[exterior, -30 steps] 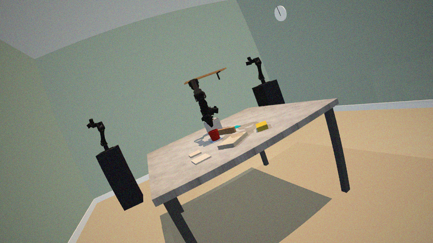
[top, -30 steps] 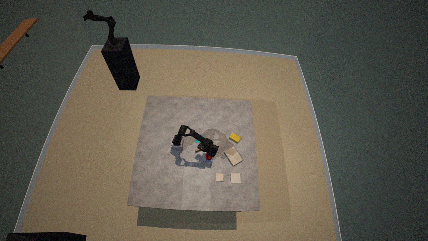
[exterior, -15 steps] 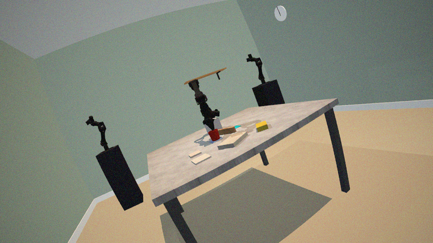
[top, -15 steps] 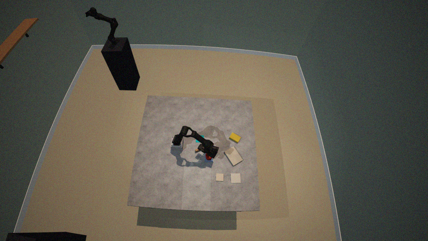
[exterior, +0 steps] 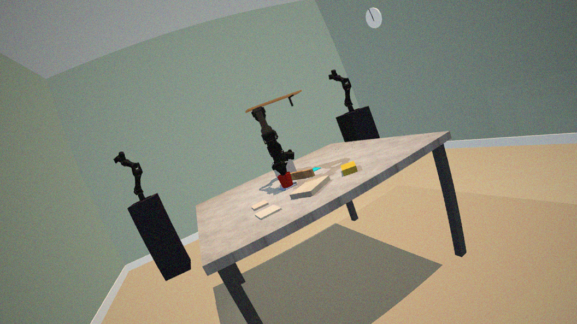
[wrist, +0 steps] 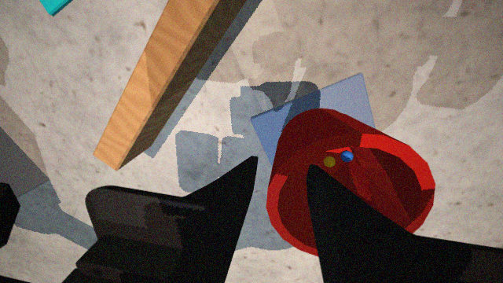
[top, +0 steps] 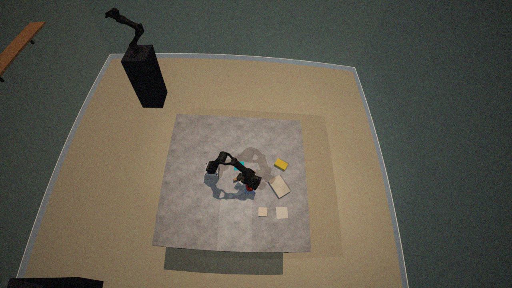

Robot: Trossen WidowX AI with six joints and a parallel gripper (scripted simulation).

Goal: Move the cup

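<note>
My gripper tip is 20 mm short of the red cup, 20 mm to the left of it and 10 mm above it. The rest, counted from my gripper tip: cyan pad 80 mm behind, 200 mm to the left, 60 mm below; then blue pad 30 mm ahead, 20 mm to the right, 60 mm below; then wooden bar 30 mm behind, 90 mm to the left, 40 mm below.
</note>
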